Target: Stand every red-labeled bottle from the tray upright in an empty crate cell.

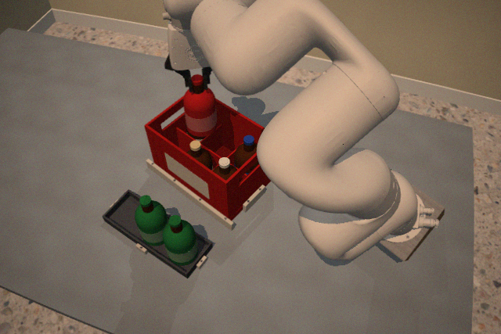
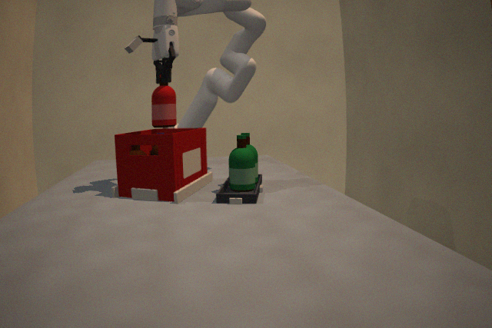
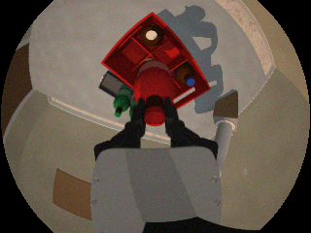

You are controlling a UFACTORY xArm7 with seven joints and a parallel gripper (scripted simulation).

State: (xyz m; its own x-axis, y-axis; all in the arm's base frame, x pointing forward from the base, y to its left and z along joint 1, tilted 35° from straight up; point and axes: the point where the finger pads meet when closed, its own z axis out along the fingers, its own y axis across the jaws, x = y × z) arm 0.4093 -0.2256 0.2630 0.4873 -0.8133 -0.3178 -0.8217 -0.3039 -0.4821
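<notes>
My gripper is now 7 cm above the red-labeled bottle. From my hand the other things lie so: tray 5 cm ahead, 22 cm to the left, 32 cm below; then crate 2 cm behind, 25 cm below.
</notes>
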